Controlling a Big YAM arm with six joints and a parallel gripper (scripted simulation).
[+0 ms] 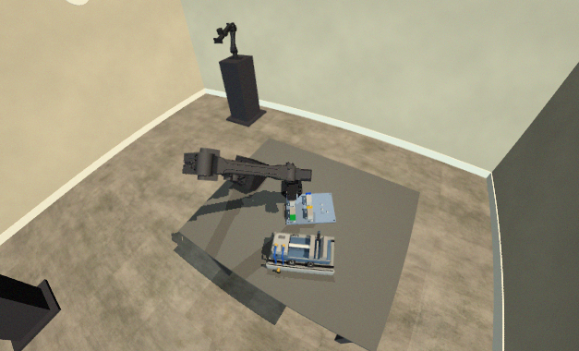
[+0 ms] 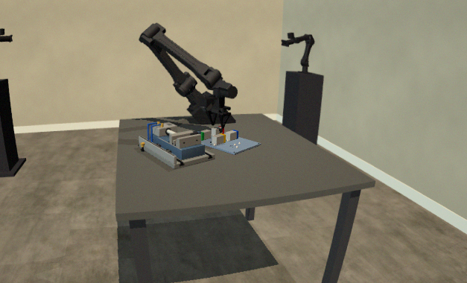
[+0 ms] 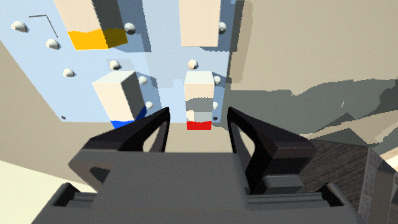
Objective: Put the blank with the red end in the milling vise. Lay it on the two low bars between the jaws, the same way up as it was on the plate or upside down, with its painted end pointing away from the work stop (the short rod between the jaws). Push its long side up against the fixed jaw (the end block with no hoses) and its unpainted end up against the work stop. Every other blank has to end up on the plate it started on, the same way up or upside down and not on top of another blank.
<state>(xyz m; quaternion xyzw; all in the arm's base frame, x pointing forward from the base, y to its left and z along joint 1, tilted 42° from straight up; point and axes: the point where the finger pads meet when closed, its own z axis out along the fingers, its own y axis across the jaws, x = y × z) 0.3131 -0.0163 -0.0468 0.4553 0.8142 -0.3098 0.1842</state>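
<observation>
The grey bar with red end is 3 cm below my hand. The rest, counted from my hand: light blue plate 10 cm ahead, 5 cm below, 1 cm to the left; then blue-ended blank 8 cm ahead, 5 cm to the left, 3 cm below; then green-ended blank 8 cm to the right, 5 cm ahead, 3 cm below.
</observation>
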